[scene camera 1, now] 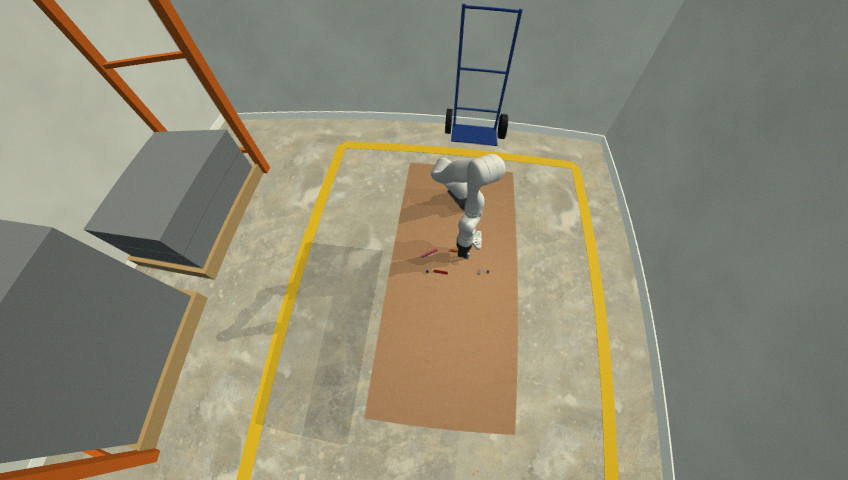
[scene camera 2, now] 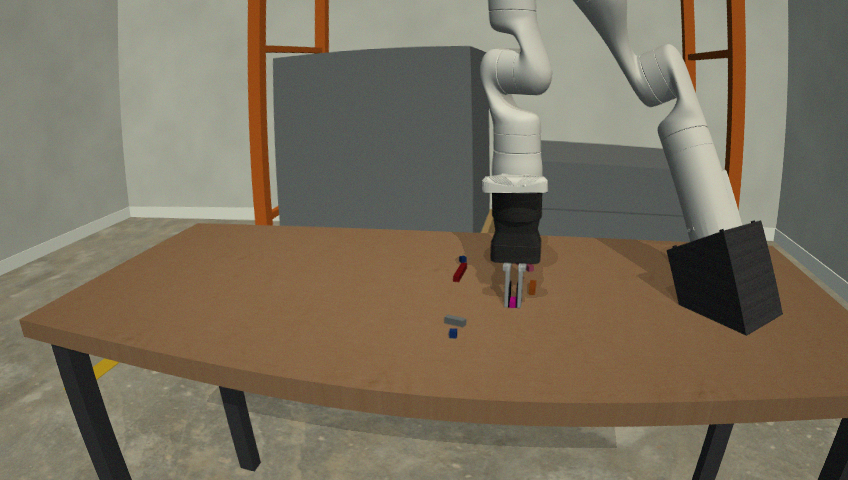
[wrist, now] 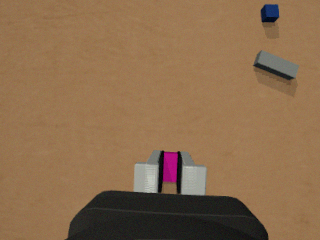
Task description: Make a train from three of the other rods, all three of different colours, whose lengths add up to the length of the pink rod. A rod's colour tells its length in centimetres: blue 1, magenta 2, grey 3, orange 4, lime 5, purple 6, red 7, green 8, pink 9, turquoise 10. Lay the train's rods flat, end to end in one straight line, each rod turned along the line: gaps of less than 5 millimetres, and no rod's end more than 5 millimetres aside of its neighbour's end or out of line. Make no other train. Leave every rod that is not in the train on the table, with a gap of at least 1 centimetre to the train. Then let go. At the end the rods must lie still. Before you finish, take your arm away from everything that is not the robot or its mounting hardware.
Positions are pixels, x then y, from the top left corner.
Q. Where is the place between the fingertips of my gripper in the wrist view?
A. At 170, 165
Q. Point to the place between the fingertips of my gripper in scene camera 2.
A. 513, 304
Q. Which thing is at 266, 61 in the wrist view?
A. A grey rod.
